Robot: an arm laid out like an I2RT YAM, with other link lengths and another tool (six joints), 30 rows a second.
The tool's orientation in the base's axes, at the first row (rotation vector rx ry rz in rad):
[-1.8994 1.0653 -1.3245]
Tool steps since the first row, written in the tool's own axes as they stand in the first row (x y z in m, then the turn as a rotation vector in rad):
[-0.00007 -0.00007 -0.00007 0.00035 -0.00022 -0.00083]
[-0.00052 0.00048 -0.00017 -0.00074 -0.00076 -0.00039]
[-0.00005 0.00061 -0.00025 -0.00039 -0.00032 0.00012]
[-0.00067 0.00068 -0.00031 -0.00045 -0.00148 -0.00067]
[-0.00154 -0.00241 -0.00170 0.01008 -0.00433 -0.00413]
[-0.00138 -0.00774 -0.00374 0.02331 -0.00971 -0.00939]
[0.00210 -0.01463 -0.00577 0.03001 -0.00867 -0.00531]
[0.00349 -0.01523 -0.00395 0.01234 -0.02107 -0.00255]
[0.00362 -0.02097 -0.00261 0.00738 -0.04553 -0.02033]
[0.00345 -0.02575 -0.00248 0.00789 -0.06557 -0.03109]
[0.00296 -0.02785 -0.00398 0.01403 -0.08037 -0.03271]
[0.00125 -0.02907 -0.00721 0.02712 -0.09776 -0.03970]
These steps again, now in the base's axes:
[-0.00006 0.00009 0.00005 -0.00066 -0.00020 0.00062]
[-0.00039 0.00020 -0.00058 -0.00029 0.00102 0.00040]
[-0.00042 -0.00027 -0.00044 0.00013 0.00050 0.00003]
[-0.00061 0.00022 -0.00077 -0.00030 0.00113 0.00122]
[-0.00121 0.00252 0.00180 -0.00080 -0.00654 0.00970]
[-0.00162 0.00506 0.00690 -0.00178 -0.01527 0.02212]
[-0.00095 0.00554 0.01484 0.00302 -0.02149 0.02309]
[0.00119 0.00469 0.01537 0.00579 0.00008 0.02386]
[0.00408 0.00753 0.01966 -0.00505 0.01648 0.04737]
[0.00550 0.01012 0.02342 -0.00948 0.02606 0.06752]
[0.00459 0.01158 0.02540 -0.00573 0.02829 0.08302]
[0.00157 0.01361 0.02666 -0.00501 0.02577 0.10573]

